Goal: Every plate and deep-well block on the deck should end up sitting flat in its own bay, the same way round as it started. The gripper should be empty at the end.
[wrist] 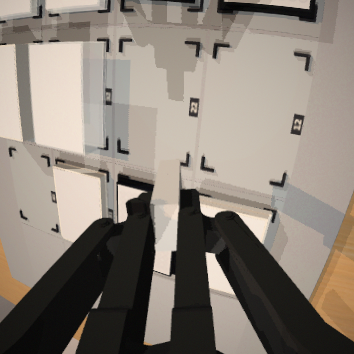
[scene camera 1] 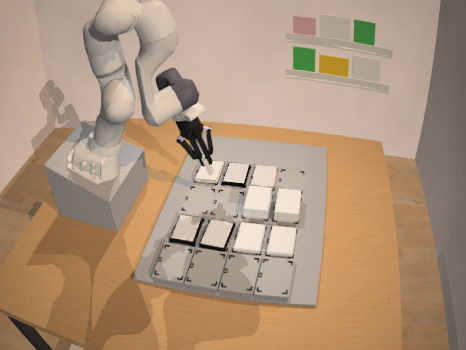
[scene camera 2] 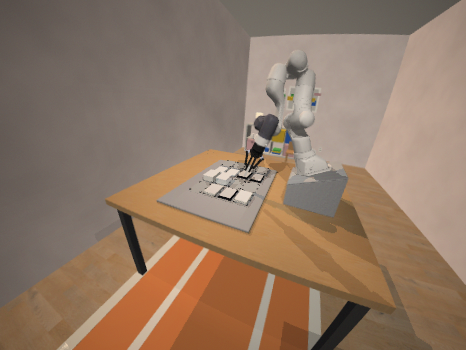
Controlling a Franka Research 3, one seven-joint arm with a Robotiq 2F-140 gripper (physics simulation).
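Observation:
My gripper (scene camera 1: 209, 165) (scene camera 2: 247, 169) (wrist: 171, 177) is shut and empty, tilted, with pale pieces showing at its fingertips. It hangs above the grey deck (scene camera 1: 314, 200) (scene camera 2: 180, 201); the scene views overlap it with different plates. The back row holds a white plate (scene camera 1: 201, 175) (scene camera 2: 243, 196) (wrist: 240, 225), a black-edged plate (scene camera 1: 236, 174) (scene camera 2: 228, 193) and another white plate (scene camera 1: 264, 176) (scene camera 2: 212, 189) (wrist: 80, 200). Two tall white blocks (scene camera 1: 257, 200) (scene camera 1: 288, 202) stand in the second row. The third row has two black-edged plates (scene camera 1: 186, 228) (scene camera 1: 217, 234) and two white ones (scene camera 1: 250, 236) (scene camera 1: 281, 240). Exact seating is unclear.
Bare bays (scene camera 1: 198, 198) (scene camera 1: 228, 200) (wrist: 250, 110) lie at the robot's end of the second row. One bare bay (scene camera 1: 291, 179) (wrist: 32, 190) ends the back row. The front row shows bare bays (scene camera 1: 275, 276). The deck lies on a wooden table (scene camera 1: 355, 225) (scene camera 2: 300, 245).

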